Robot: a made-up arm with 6 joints. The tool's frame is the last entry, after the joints.
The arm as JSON. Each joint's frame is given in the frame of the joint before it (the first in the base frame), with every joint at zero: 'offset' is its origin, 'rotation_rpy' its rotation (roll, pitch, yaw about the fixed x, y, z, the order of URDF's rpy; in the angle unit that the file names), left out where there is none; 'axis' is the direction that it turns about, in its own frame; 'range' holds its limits. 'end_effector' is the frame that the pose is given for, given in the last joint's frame.
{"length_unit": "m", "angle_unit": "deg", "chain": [
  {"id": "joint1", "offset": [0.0, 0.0, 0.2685], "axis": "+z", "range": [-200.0, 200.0]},
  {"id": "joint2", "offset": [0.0, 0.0, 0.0], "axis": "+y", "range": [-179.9, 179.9]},
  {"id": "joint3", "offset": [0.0, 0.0, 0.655], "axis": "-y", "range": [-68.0, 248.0]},
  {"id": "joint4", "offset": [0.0, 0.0, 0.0], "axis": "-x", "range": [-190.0, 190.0]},
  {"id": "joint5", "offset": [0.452, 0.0, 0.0], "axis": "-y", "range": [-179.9, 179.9]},
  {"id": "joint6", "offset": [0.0, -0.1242, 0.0], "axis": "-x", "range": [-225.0, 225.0]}
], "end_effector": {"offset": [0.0, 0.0, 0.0]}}
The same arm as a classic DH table. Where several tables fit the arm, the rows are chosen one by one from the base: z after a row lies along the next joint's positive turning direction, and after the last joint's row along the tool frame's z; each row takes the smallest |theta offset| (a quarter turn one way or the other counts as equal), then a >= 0, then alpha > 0; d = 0 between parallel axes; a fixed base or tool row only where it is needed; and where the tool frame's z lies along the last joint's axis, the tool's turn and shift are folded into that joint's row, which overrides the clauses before.
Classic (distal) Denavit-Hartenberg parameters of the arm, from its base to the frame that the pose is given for. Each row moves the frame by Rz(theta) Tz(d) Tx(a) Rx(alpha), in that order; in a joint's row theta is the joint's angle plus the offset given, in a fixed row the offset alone. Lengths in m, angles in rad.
joint1: theta_offset 0, d 0.2685, a 0, alpha -1.5708
joint2: theta_offset -1.5708, d 0, a 0.655, alpha 3.1416
joint3: theta_offset 0, d 0, a 0, alpha -1.5708
joint4: theta_offset 0, d -0.452, a 0, alpha 1.5708
joint5: theta_offset 0, d 0.1242, a 0, alpha -1.5708
joint6: theta_offset 1.5708, d 0, a 0, alpha 1.5708
tool (fixed): theta_offset -1.5708, d 0, a 0, alpha 0
Joint limits (rad, base to tool): -3.4907..3.4907 -3.1398..3.1398 -1.1868..4.3284 -3.3161..3.3161 -3.1398..3.1398 -3.927..3.927

